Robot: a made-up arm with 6 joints. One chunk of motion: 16 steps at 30 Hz.
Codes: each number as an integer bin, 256 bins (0 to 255) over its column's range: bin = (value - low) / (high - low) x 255, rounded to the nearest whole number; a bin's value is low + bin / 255 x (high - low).
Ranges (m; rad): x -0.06..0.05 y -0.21..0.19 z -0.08..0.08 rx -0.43..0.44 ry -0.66..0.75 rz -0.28..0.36
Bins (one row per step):
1: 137 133 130 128 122 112
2: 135 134 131 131 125 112
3: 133 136 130 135 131 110
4: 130 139 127 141 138 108
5: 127 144 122 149 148 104
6: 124 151 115 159 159 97
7: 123 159 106 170 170 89
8: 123 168 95 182 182 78
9: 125 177 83 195 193 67
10: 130 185 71 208 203 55
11: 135 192 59 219 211 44
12: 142 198 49 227 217 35
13: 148 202 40 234 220 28
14: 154 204 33 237 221 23
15: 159 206 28 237 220 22
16: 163 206 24 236 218 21
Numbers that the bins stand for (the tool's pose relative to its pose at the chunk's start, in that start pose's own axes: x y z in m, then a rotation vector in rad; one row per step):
1: -0.0009 -0.0014 0.0016 0.0067 0.0146 0.0011
2: -0.0018 0.0002 0.0022 0.0169 0.0312 0.0011
3: -0.0026 0.0033 0.0016 0.0306 0.0644 -0.0039
4: -0.0039 0.0080 -0.0003 0.0511 0.1031 -0.0089
5: -0.0052 0.0159 -0.0035 0.0784 0.1584 -0.0190
6: -0.0065 0.0269 -0.0078 0.1125 0.2192 -0.0365
7: -0.0069 0.0394 -0.0135 0.1500 0.2800 -0.0566
8: -0.0069 0.0535 -0.0204 0.1909 0.3464 -0.0842
9: -0.0061 0.0676 -0.0279 0.2353 0.4072 -0.1118
10: -0.0039 0.0802 -0.0355 0.2796 0.4625 -0.1420
11: -0.0018 0.0912 -0.0430 0.3172 0.5067 -0.1696
12: 0.0013 0.1006 -0.0493 0.3445 0.5399 -0.1922
13: 0.0038 0.1069 -0.0549 0.3684 0.5565 -0.2097
14: 0.0064 0.1100 -0.0593 0.3786 0.5620 -0.2223
15: 0.0086 0.1131 -0.0624 0.3786 0.5565 -0.2248
16: 0.0103 0.1131 -0.0649 0.3752 0.5454 -0.2273

